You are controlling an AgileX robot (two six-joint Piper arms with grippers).
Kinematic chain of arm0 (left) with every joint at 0, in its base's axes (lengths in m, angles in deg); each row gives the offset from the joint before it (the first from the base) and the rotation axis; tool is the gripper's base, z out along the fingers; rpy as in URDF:
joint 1: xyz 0 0 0.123 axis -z
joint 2: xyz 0 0 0 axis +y
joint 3: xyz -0.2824 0 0.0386 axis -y
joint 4: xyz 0.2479 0 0.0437 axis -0.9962 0 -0.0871
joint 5: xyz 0 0 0 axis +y
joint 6: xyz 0.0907 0 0.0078 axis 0.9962 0 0.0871
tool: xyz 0 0 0 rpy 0 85 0
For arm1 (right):
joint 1: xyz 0 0 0.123 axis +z
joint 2: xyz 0 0 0 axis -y
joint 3: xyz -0.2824 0 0.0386 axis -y
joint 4: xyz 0.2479 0 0.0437 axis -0.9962 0 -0.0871
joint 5: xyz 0 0 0 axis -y
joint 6: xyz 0.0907 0 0.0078 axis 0.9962 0 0.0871
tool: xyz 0 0 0 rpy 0 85 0
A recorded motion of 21 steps. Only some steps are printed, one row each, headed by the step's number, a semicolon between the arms.
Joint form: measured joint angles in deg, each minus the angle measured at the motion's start. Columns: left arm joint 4, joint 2, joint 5, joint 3, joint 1, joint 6; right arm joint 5, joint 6, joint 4, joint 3, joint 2, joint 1.
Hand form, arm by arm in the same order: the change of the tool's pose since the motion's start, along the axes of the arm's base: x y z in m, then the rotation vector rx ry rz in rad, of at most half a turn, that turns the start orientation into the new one. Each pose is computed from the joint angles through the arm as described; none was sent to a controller.
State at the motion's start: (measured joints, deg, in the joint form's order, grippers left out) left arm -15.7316 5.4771 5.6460 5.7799 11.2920 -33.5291; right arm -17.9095 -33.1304 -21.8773 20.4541 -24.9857 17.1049
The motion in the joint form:
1: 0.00 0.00 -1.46 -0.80 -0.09 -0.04; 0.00 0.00 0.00 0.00 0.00 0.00
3: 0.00 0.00 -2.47 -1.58 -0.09 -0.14; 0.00 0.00 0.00 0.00 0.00 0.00
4: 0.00 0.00 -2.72 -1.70 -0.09 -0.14; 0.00 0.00 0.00 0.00 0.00 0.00
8: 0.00 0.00 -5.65 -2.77 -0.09 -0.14; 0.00 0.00 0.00 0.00 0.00 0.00
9: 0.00 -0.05 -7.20 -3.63 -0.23 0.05; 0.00 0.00 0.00 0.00 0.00 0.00
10: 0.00 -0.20 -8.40 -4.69 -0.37 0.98; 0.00 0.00 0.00 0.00 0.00 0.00
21: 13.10 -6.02 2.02 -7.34 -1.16 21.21; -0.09 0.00 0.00 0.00 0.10 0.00
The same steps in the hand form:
1: 0.0005 -0.0006 -0.0025 -0.0022 -0.0104 -0.0053; 0.0000 0.0000 0.0000 0.0000 0.0000 0.0000
3: 0.0010 -0.0012 -0.0056 -0.0042 -0.0134 -0.0101; 0.0000 0.0000 0.0000 0.0000 0.0000 0.0000
4: 0.0010 -0.0013 -0.0059 -0.0046 -0.0155 -0.0113; 0.0000 0.0000 0.0000 0.0000 0.0000 0.0000
8: 0.0013 -0.0026 -0.0078 -0.0097 -0.0456 -0.0251; 0.0000 0.0000 0.0000 0.0000 0.0000 0.0000
9: 0.0016 -0.0032 -0.0105 -0.0084 -0.0579 -0.0300; 0.0000 0.0000 0.0000 0.0000 0.0000 0.0000
10: 0.0017 -0.0036 -0.0148 0.0068 -0.0652 -0.0327; 0.0000 0.0000 0.0000 0.0000 0.0000 0.0000
21: -0.0046 0.0002 -0.0408 0.1511 0.0366 -0.0050; -0.0003 0.0000 0.0000 0.0001 -0.0003 0.0006

